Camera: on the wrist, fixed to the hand. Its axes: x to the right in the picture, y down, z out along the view.
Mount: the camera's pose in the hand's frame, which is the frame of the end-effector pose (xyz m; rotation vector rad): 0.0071 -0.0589 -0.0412 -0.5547 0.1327 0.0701
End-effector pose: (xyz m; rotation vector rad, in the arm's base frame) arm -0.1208 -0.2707 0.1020 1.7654 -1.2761 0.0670
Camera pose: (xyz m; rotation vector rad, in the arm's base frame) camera -0.0540 -0.2453 0.0917 1.2208 -1.1250 -0.1190
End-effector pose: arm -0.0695 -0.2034 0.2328 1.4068 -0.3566 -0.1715
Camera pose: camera -0.0433 -0.1769 0.1709 0.8514 -0.2237 -0.1072
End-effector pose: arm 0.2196 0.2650 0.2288 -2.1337 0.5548 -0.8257
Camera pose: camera 0.2021 0.2760 0.2980 -2.5452 1.0175 -0.8473
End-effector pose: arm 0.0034 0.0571 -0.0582 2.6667 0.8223 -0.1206
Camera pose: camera -0.0245 0.1208 -0.0386 2.1876 0.6774 0.2676
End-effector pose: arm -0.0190 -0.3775 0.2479 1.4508 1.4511 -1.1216
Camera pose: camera -0.0757 -0.3337 0.2571 1.1789 1.6246 -0.5210
